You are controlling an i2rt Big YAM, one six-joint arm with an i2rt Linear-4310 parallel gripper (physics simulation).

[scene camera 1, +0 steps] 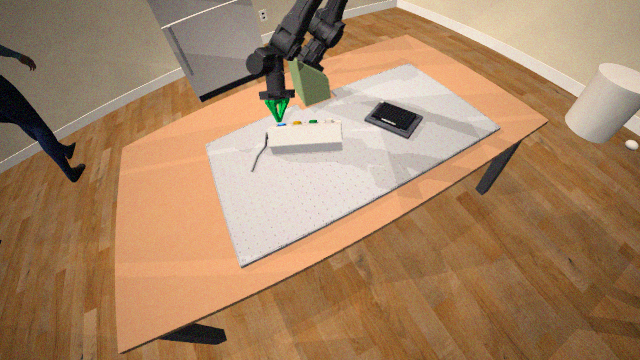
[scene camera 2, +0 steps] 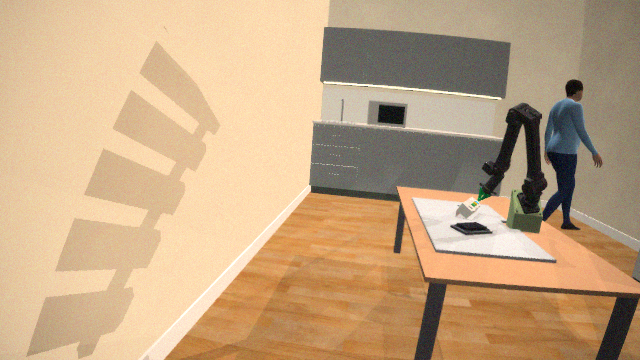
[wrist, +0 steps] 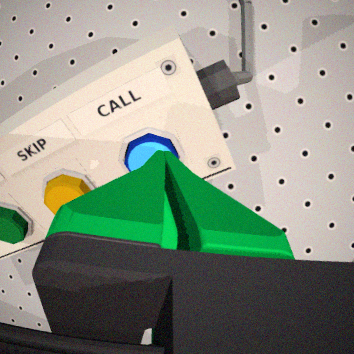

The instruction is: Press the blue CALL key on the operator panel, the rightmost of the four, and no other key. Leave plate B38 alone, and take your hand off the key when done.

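Places are measured from the arm's base along level axes (x left, y down, z back), in millimetres.
Pixels of known places: gripper, between the fingertips: (scene camera 1: pixel 279 122) (scene camera 2: pixel 478 201) (wrist: pixel 160 162); arm's base, origin of its link: (scene camera 1: pixel 306 61) (scene camera 2: pixel 527 203).
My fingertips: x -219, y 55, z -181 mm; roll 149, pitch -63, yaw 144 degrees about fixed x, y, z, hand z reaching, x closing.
Observation:
Ahead of a thing's pixels: the offset from my fingertips to its top centre. "spot": to the spot under its first point. Level surfaces: height alone.
The off-white operator panel @(dx +52, dy -12, dz -67 mm) (scene camera 1: pixel 305 137) (scene camera 2: pixel 467 208) (wrist: pixel 192 117) stands on the perforated board. Its blue CALL key @(dx +2, dy +0, dz -7 mm) (scene camera 1: pixel 281 124) (wrist: pixel 147 154) has a bright light-blue face with a dark blue edge in the wrist view. My gripper (scene camera 1: pixel 279 120) (scene camera 2: pixel 479 199) (wrist: pixel 160 162) is shut and empty. Its green fingertips point down at the CALL key and cover its lower part in the wrist view; whether they touch it is not clear. The yellow SKIP key @(dx +44, dy -2, dz -35 mm) (scene camera 1: pixel 297 122) (wrist: pixel 64 193) and a green key @(dx +85, dy -2, dz -63 mm) (scene camera 1: pixel 313 121) (wrist: pixel 12 226) lie beside it. The black plate @(dx +337, dy +46, dz -161 mm) (scene camera 1: pixel 400 115) (scene camera 2: pixel 471 227), its label unreadable, sits apart on a dark base.
A grey cable (scene camera 1: pixel 259 156) (wrist: pixel 246 40) leaves the panel's side through a dark plug @(spot: dx -44, dy +18, dz +2 mm) (wrist: pixel 218 85). The pale board @(dy +71 mm) (scene camera 1: pixel 300 200) (scene camera 2: pixel 450 245) lies on the orange table @(dy +85 mm) (scene camera 1: pixel 160 210) (scene camera 2: pixel 580 270). The arm's green base (scene camera 1: pixel 311 85) (scene camera 2: pixel 523 217) stands behind the panel. A person (scene camera 2: pixel 566 130) is beyond the table.

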